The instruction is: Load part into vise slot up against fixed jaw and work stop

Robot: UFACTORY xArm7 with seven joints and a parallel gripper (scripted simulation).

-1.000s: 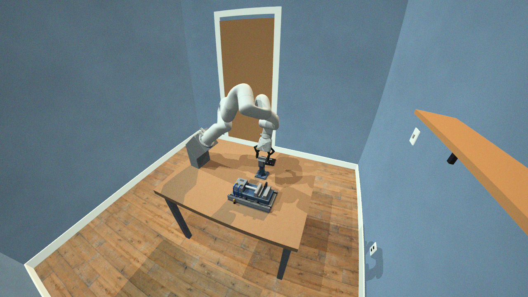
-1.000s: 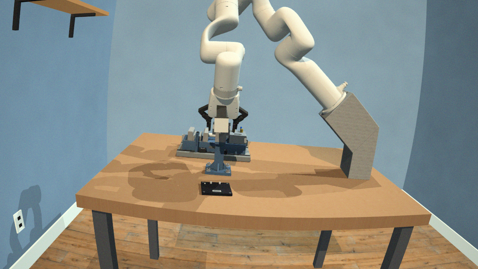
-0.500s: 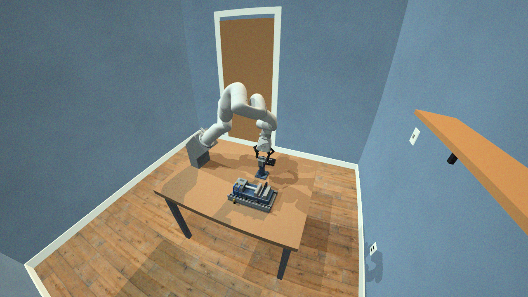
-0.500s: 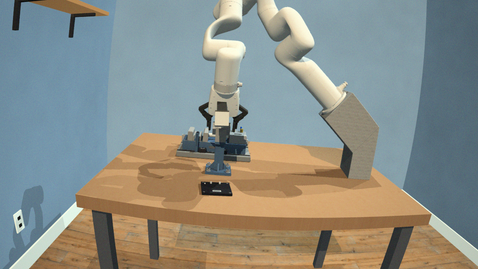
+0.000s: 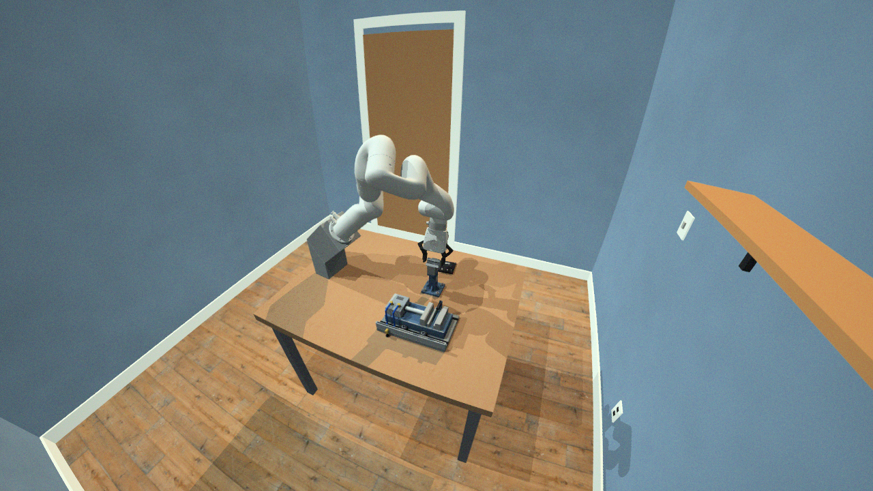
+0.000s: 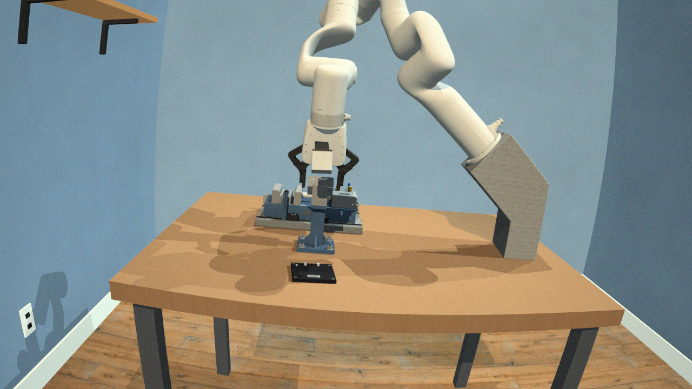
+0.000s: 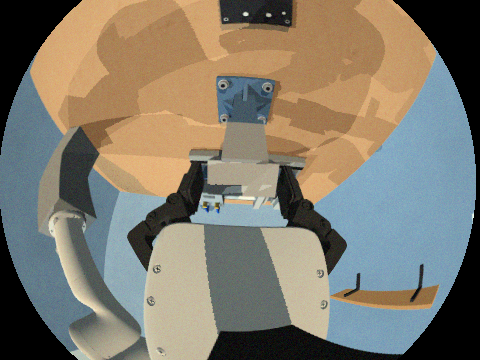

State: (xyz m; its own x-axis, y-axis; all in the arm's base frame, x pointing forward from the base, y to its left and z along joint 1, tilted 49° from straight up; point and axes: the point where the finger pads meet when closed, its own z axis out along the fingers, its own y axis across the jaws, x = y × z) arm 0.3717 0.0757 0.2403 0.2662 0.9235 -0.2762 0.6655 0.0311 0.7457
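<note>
Now: the grey block 10 mm to the right of my hand and 10 mm below it. From my hand the other things lie so: black infeed plate: 180 mm to the left, 160 mm below, 20 mm ahead; white cylinder rod: 230 mm to the right, 90 mm below, 10 mm behind; work stop: 200 mm to the right, 80 mm below, 80 mm ahead.
</note>
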